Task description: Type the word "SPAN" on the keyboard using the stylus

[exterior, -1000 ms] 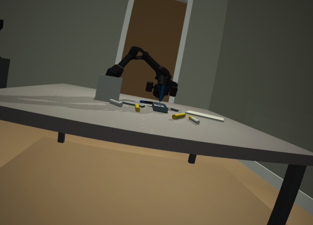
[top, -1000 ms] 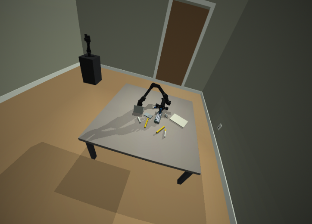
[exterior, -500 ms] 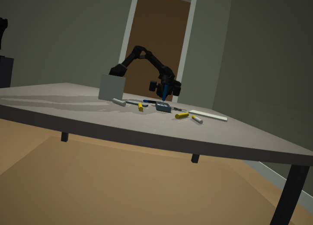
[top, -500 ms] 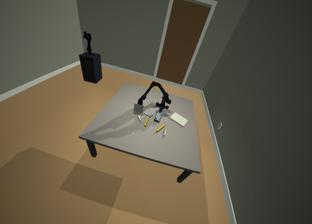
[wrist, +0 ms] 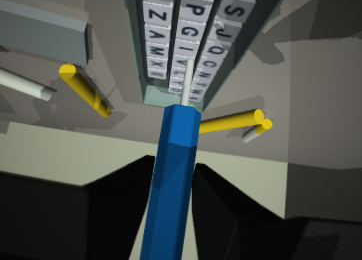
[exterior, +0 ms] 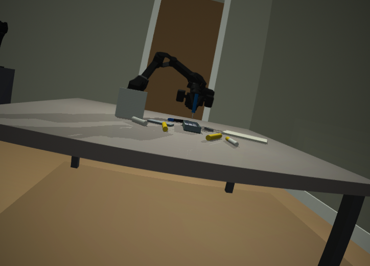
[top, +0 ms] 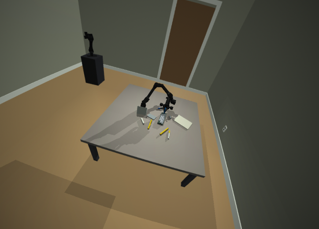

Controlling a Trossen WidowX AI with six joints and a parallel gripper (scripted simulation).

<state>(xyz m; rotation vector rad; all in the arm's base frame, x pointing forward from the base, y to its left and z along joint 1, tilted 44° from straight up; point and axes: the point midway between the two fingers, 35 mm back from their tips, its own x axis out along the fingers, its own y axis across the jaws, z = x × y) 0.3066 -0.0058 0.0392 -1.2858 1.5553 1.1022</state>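
Now: the flat grey slab 150 mm behind my gripper tip, 50 mm to the right of it and 100 mm below it. Also, from my gripper tip: blue pen: 50 mm behind, 170 mm to the left, 90 mm below; cream pad: 300 mm ahead, 100 mm below; blue stylus: 10 mm below.
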